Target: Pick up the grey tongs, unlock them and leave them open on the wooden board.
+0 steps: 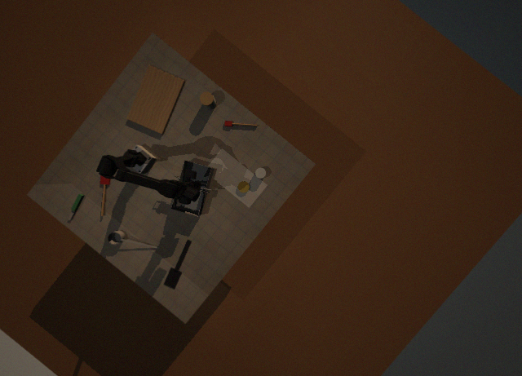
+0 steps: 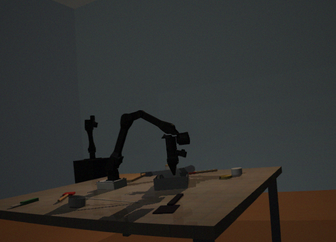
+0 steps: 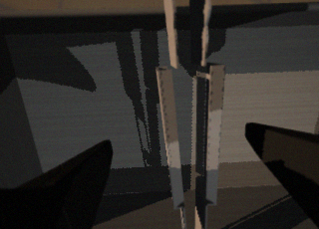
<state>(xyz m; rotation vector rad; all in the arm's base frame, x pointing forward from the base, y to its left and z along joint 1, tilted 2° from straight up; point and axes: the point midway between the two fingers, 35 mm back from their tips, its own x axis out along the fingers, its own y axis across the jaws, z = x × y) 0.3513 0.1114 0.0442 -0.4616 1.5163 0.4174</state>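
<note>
Now: the grey roasting tin 20 mm to the right of my gripper tip and 30 mm below it. Round my gripper tip: white cup: 230 mm ahead, 330 mm to the left, 40 mm below; then tan-topped can: 290 mm behind, 430 mm to the left, 20 mm below; then yellow disc: 220 mm ahead, 200 mm to the left, 50 mm below.
</note>
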